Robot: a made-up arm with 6 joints.
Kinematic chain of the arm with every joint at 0, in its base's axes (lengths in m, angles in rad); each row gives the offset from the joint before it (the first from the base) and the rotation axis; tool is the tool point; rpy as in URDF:
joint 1: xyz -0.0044 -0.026 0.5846 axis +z
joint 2: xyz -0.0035 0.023 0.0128 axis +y
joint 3: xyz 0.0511 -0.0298 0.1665 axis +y
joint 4: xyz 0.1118 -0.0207 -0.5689 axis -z
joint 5: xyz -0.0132 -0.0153 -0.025 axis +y
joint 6: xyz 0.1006 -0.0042 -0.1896 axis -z
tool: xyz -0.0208 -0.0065 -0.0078 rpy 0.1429 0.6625 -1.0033
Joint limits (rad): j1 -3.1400..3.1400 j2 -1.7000..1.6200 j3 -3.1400..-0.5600 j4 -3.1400..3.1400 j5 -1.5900..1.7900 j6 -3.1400..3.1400
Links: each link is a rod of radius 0.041 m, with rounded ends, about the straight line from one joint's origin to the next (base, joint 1, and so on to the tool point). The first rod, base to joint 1, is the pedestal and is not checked.
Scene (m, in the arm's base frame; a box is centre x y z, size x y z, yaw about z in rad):
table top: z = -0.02
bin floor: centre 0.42 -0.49 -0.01 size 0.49 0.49 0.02 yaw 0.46
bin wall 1: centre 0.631 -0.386 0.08 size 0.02 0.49 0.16 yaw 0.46
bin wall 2: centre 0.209 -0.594 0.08 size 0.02 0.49 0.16 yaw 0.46
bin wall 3: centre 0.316 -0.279 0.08 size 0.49 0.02 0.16 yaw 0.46
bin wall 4: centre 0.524 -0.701 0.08 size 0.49 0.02 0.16 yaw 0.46
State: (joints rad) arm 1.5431 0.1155 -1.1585 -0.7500 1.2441 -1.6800
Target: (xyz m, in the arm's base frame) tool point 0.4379 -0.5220 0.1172
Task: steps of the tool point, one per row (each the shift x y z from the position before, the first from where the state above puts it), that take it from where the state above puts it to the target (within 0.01 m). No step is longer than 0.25 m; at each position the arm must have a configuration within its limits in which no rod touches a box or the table.
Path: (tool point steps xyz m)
1: 0.1802 -0.0975 -0.0106
2: 0.1412 -0.1393 -0.0105
3: 0.0935 -0.1671 -0.0103
4: 0.0421 -0.1798 -0.0099
5: -0.0090 -0.1773 -0.0095
6: -0.0551 -0.1612 -0.0091
7: -0.0214 -0.1179 -0.0611
8: -0.0474 -0.1033 -0.0706
9: -0.0709 -0.0804 -0.0804

